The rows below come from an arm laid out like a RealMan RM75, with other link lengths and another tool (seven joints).
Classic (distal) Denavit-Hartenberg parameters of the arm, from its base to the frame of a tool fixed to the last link. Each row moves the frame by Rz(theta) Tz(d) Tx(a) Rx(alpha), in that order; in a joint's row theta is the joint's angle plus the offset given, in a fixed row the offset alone. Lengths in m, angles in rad.
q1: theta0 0  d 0.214  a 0  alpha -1.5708
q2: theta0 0  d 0  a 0  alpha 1.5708
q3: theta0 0  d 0.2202  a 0  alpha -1.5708
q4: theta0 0  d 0  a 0  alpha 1.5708
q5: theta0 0  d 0.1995  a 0  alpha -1.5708
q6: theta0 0  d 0  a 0  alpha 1.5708
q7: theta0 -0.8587  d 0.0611  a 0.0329  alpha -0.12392
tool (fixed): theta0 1.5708  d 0.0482  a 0  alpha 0
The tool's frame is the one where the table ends.
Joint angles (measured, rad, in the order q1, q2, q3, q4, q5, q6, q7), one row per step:
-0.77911 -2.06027 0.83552 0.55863 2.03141 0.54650 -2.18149
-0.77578 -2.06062 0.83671 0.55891 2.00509 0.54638 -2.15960
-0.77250 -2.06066 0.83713 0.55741 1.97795 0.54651 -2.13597
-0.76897 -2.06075 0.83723 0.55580 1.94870 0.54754 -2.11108
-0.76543 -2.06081 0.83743 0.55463 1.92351 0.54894 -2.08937
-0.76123 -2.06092 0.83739 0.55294 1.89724 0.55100 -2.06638
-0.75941 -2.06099 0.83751 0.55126 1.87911 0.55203 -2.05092
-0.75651 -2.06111 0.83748 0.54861 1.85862 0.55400 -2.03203
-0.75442 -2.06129 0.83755 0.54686 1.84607 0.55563 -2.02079
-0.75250 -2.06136 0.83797 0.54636 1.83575 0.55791 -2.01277
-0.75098 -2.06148 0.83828 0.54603 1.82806 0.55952 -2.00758
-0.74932 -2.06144 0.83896 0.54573 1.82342 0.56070 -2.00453
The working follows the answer.
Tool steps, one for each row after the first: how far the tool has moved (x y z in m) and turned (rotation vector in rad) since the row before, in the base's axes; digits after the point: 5 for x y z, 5 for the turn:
0.00003 -0.00032 0.00042 0.00667 -0.00555 -0.00713
-0.00031 -0.00046 0.00029 0.00628 -0.00550 -0.00650
-0.00035 -0.00053 0.00030 0.00665 -0.00685 -0.00677
-0.00044 -0.00056 0.00030 0.00568 -0.00560 -0.00581
-0.00074 -0.00077 0.00020 0.00553 -0.00595 -0.00551
-0.00018 -0.00032 0.00006 0.00389 -0.00426 -0.00415
-0.00061 -0.00065 -0.00014 0.00341 -0.00417 -0.00437
-0.00049 -0.00050 -0.00020 0.00168 -0.00302 -0.00235
-0.00027 -0.00038 -0.00004 0.00132 -0.00336 -0.00239
-0.00025 -0.00031 -0.00004 0.00112 -0.00317 -0.00126
-0.00043 -0.00036 -0.00008 0.00023 -0.00171 -0.00026

Tool pose at each row, in the base's axes (x y z in m, rotation vector in rad; rounded; the steps above come from the unrounded poses):
-0.23531 0.42760 0.06091 -2.06066 -0.47832 -0.25987
-0.23528 0.42728 0.06133 -2.05597 -0.47298 -0.27117
-0.23560 0.42682 0.06163 -2.05144 -0.46833 -0.28193
-0.23595 0.42630 0.06192 -2.04652 -0.46414 -0.29429
-0.23639 0.42574 0.06222 -2.04230 -0.46038 -0.30459
-0.23714 0.42497 0.06242 -2.03808 -0.45717 -0.31503
-0.23731 0.42464 0.06248 -2.03517 -0.45469 -0.32260
-0.23793 0.42399 0.06234 -2.03278 -0.45203 -0.33012
-0.23842 0.42349 0.06214 -2.03156 -0.45112 -0.33493
-0.23869 0.42311 0.06210 -2.03068 -0.45047 -0.34006
-0.23894 0.42280 0.06206 -2.02967 -0.45089 -0.34428
-0.23937 0.42244 0.06198 -2.02936 -0.45162 -0.34623

